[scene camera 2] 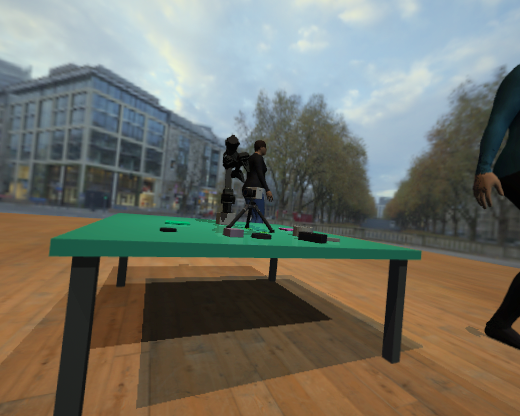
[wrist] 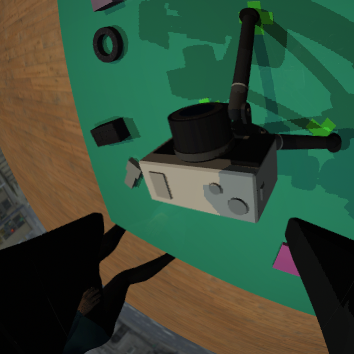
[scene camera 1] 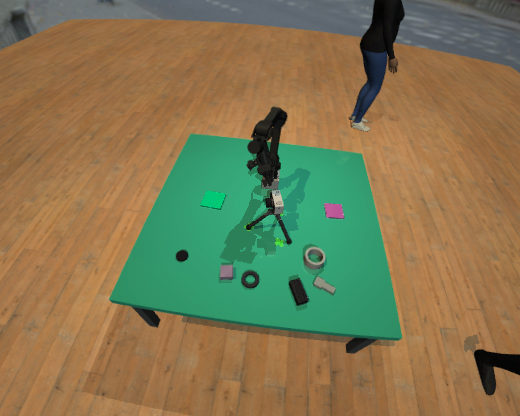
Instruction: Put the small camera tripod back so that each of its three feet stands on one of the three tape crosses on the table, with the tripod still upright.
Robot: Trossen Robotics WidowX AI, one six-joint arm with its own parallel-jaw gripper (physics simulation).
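Places are measured from the arm's base along level axes (x up, y left, z back), in millimetres.
Pixels of known places: gripper, fingertip midpoint: (scene camera 2: pixel 246 177) (wrist: pixel 199 226) (scene camera 1: pixel 271 183); arm's base at its link origin: (scene camera 2: pixel 226 212).
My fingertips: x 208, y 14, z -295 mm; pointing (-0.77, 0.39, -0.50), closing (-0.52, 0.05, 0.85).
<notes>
For each thing: its middle in the pictures, then the offset to it from my fingertips. "spot": a spot on its surface instead.
- left green cross at a spot on its surface: (wrist: pixel 258 17) (scene camera 1: pixel 249 225) spot: dx -276, dy -89, dz -53 mm
- second cross at the middle of its body: (wrist: pixel 321 133) dx -282, dy +60, dz +69 mm
- front cross at the middle of its body: (scene camera 1: pixel 279 242) dx -282, dy +82, dz -125 mm
- grey ring at the middle of its body: (scene camera 1: pixel 314 258) (scene camera 2: pixel 303 231) dx -258, dy +261, dz -203 mm
- grey piece at the middle of its body: (wrist: pixel 132 174) (scene camera 1: pixel 324 285) dx -275, dy +317, dz -334 mm
- black block at the middle of its body: (wrist: pixel 108 132) (scene camera 2: pixel 312 237) (scene camera 1: pixel 298 291) dx -265, dy +194, dz -386 mm
- black ring at the middle of its body: (wrist: pixel 106 44) (scene camera 2: pixel 261 235) (scene camera 1: pixel 250 279) dx -275, dy -29, dz -360 mm
- pink block at the middle of its body: (scene camera 2: pixel 233 232) (scene camera 1: pixel 226 272) dx -268, dy -143, dz -347 mm
- black disc at the middle of its body: (scene camera 1: pixel 181 255) dx -277, dy -379, dz -298 mm
- magenta at the middle of its body: (wrist: pixel 295 261) (scene camera 1: pixel 334 210) dx -278, dy +376, dz +146 mm
The tripod (scene camera 1: pixel 283 230) (scene camera 2: pixel 251 205) (wrist: pixel 241 75) stands upright with a pale boxy camera (scene camera 1: pixel 278 202) (scene camera 2: pixel 256 192) (wrist: pixel 200 187) on top. One foot rests at the edge of the left green cross (scene camera 1: pixel 248 228) (wrist: pixel 260 18). In the wrist view another foot is just beside a second cross (wrist: pixel 322 126). The third foot stands right of the front cross (scene camera 1: pixel 279 242) (wrist: pixel 205 101) in scene camera 1 and is hidden in the wrist view. My gripper (scene camera 1: pixel 269 179) (wrist: pixel 199 226) is open and empty, behind and above the camera, with its fingers apart on either side in the wrist view.
A grey ring (scene camera 1: pixel 314 258), grey piece (scene camera 1: pixel 324 285), black block (scene camera 1: pixel 298 291), black ring (scene camera 1: pixel 250 279), pink block (scene camera 1: pixel 226 272) and black disc (scene camera 1: pixel 182 255) lie nearer the front. Green (scene camera 1: pixel 213 200) and magenta (scene camera 1: pixel 334 211) squares lie left and right. A person (scene camera 1: pixel 375 65) stands beyond the table.
</notes>
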